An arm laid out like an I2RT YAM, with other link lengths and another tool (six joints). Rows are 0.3 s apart.
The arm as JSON. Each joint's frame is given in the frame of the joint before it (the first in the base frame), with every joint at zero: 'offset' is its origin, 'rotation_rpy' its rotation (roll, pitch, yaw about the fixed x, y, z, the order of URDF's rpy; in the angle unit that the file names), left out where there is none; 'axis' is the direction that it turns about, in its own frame. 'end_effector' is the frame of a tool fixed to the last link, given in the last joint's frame.
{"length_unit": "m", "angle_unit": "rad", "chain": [
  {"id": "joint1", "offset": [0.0, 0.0, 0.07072], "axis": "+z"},
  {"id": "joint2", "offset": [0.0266, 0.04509, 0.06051], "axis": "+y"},
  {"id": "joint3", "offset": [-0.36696, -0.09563, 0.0], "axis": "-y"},
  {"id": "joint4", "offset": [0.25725, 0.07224, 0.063], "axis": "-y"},
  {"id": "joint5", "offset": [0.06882, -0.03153, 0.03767], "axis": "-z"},
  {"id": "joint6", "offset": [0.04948, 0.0, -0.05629], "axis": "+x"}
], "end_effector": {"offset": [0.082, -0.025, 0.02], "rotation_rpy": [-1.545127, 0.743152, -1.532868]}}
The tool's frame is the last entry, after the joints.
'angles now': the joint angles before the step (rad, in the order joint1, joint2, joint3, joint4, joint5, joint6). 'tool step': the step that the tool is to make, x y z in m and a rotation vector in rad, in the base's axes. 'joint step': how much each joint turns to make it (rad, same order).
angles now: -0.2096 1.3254 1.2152 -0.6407 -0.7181 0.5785
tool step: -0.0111 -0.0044 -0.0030 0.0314 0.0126 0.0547
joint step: -0.0584 0.0026 0.0000 -0.0760 -0.0992 -0.0847
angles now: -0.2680 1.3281 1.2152 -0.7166 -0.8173 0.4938
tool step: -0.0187 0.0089 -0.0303 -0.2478 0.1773 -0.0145
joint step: 0.1403 0.0003 -0.0009 -0.1633 0.3139 -0.0615
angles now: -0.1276 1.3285 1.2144 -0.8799 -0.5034 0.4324
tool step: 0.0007 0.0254 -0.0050 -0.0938 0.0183 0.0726
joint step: 0.1335 0.0055 -0.0002 -0.0069 0.1125 0.0000
